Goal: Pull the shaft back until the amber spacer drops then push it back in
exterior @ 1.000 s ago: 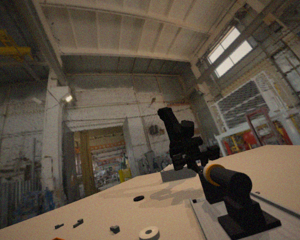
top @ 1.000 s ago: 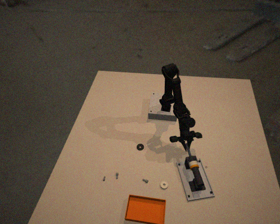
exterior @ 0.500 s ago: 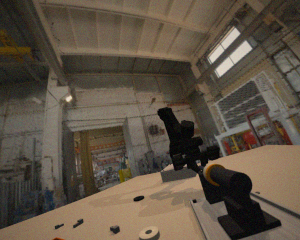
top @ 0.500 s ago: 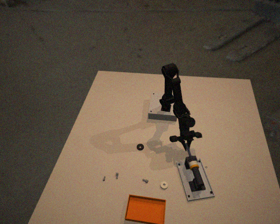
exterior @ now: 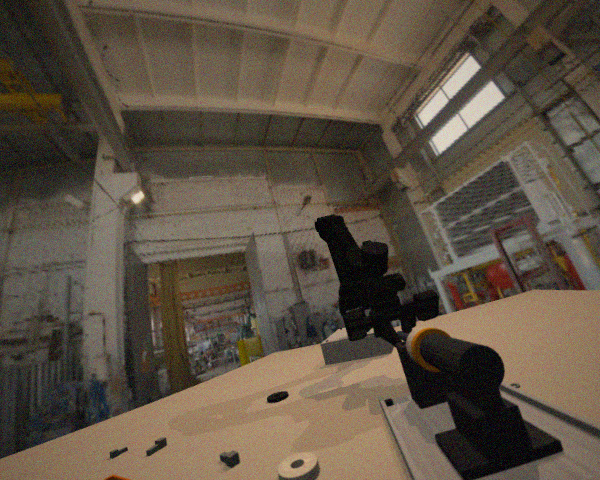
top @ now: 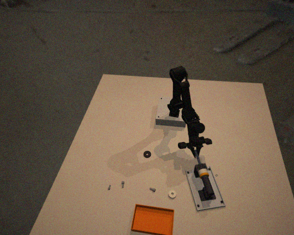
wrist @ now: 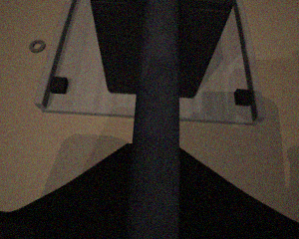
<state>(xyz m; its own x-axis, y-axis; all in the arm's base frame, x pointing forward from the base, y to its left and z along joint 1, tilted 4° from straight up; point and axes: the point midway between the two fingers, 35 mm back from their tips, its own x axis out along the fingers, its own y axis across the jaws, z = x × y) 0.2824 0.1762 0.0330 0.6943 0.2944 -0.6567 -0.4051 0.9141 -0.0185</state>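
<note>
Right now my gripper tip is 50 mm short of the dark shaft, 20 mm to the right of it and 20 mm below it. The rest, counted from my gripper tip: orange tray (380 mm ahead, 170 mm to the right, 50 mm below); then white spacer (100 mm ahead, 40 mm to the left, 20 mm above); then amber spacer (110 mm ahead, 50 mm to the left, 20 mm above).
</note>
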